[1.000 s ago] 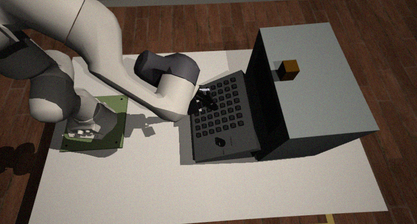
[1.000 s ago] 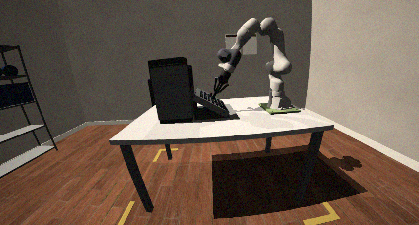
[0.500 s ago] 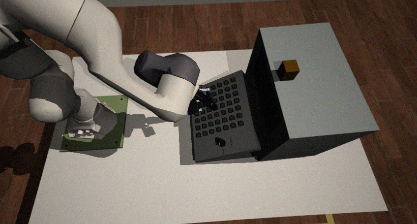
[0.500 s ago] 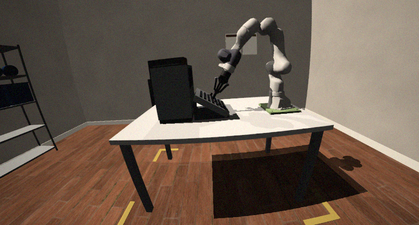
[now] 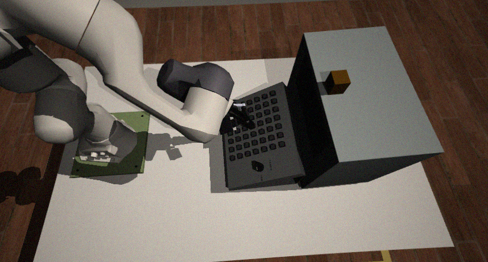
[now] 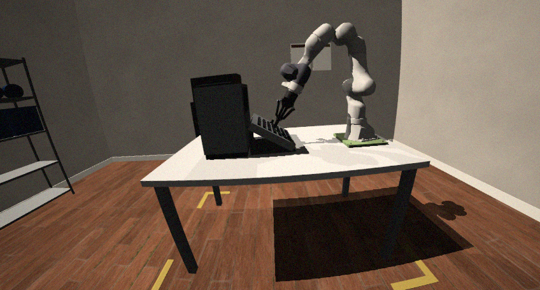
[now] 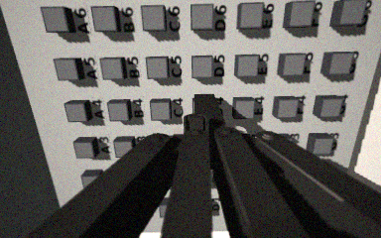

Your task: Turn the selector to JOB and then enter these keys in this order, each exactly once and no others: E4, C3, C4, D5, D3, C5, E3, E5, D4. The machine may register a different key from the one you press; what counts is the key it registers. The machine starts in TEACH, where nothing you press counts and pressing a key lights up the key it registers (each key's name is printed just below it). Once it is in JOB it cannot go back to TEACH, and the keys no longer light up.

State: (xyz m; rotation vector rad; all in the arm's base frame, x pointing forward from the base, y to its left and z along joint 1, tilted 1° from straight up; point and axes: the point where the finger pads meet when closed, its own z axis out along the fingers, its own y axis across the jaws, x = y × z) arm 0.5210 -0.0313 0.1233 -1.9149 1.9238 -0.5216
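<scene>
Now: hand 5 cm short of the c6 key, 7 cm to the left of it and 1 cm above it. Also, from my hand: a5 key (11 cm ahead, 3 cm to the right, 2 cm above); then key C5 (5 cm ahead, 3 cm to the right, 1 cm below); then sloped keypad (4 cm ahead, 5 cm to the right, 7 cm below).
</scene>
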